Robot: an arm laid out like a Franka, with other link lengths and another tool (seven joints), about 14 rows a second.
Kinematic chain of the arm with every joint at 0, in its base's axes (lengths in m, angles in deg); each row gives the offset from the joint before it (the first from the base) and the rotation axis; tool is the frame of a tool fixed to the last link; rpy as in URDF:
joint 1: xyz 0 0 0.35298 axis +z
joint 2: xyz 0 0 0 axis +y
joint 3: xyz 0 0 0.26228 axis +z
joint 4: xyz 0.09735 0 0 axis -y
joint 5: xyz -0.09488 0 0.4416 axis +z
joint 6: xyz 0 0 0 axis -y
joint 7: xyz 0.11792 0 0 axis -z
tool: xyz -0.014 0.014 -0.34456 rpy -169.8 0 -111.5
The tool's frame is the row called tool.
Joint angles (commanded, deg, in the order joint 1, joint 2, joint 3, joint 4, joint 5, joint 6, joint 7), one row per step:
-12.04, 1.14, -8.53, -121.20, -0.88, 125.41, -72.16
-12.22, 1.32, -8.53, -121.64, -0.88, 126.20, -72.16
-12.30, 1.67, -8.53, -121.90, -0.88, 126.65, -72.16
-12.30, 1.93, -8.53, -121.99, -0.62, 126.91, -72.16
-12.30, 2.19, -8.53, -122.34, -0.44, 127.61, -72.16
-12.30, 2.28, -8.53, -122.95, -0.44, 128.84, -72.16
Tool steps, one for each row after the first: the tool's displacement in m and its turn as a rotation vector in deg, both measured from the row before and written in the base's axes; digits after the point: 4 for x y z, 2 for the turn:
-0.0007, -0.0020, -0.0045, -0.08, -0.15, -0.17
-0.0014, -0.0006, -0.0054, 0.01, 0.16, -0.07
-0.0001, 0.0009, -0.0032, 0.20, 0.02, -0.14
0.0001, 0.0005, -0.0047, 0.07, -0.13, -0.09
0.0013, -0.0005, -0.0041, -0.20, -0.49, 0.01

